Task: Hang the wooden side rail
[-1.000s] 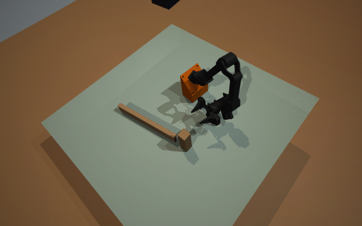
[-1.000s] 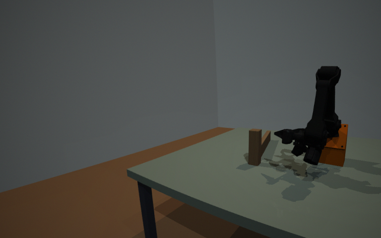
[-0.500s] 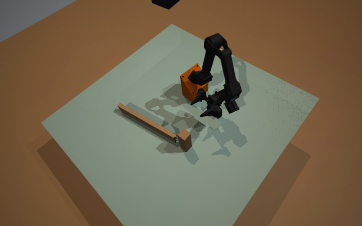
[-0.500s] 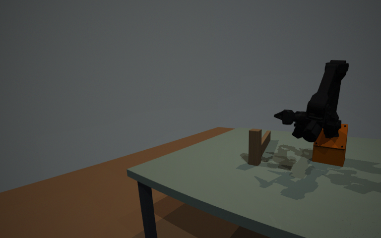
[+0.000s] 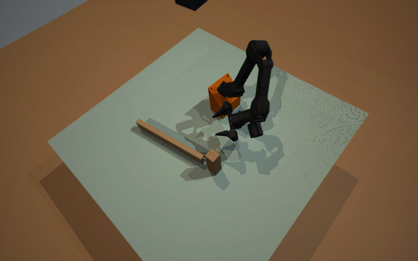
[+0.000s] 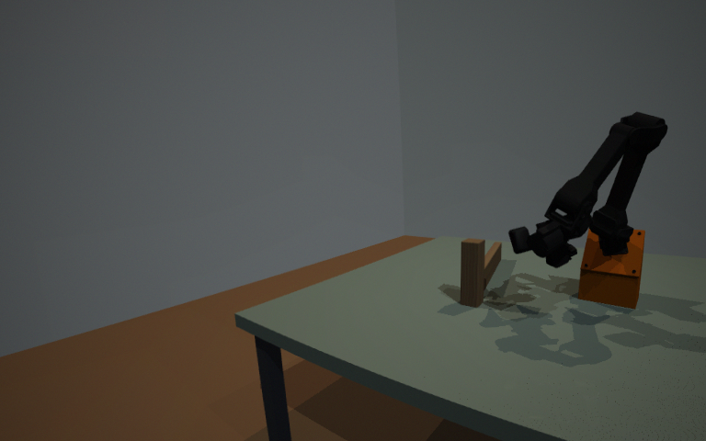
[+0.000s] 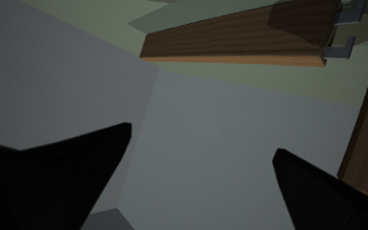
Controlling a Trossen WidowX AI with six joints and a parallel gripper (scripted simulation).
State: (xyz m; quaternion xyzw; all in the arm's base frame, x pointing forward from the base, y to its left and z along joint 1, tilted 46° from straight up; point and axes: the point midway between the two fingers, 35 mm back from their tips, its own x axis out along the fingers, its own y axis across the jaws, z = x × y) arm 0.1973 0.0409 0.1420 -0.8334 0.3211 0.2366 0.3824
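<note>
My gripper tip is 130 mm short of the headboard post, 80 mm to the right of it and 100 mm above it.
</note>
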